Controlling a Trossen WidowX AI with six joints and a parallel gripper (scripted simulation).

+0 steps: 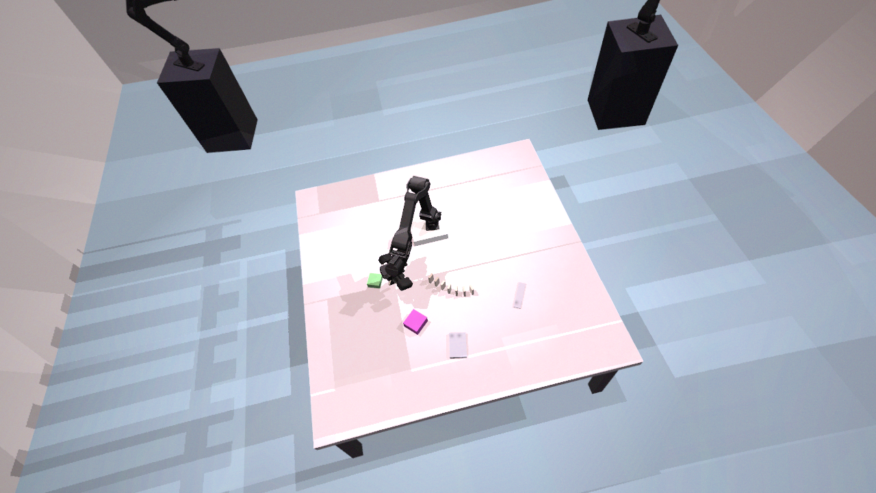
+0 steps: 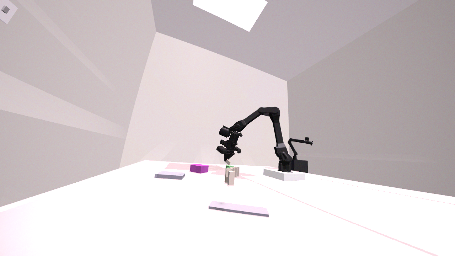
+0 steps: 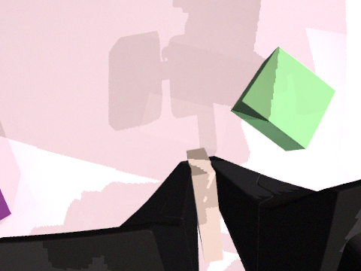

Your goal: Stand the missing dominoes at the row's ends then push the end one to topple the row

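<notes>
My gripper tip is 5 cm past the green block, 8 cm to the left of it and 5 cm above it. Round my gripper tip: flat plate 28 cm ahead, 27 cm to the left, 6 cm below; then flat strip 8 cm ahead, 56 cm to the left, 6 cm below; then magenta block 17 cm ahead, 10 cm to the left, 5 cm below.
</notes>
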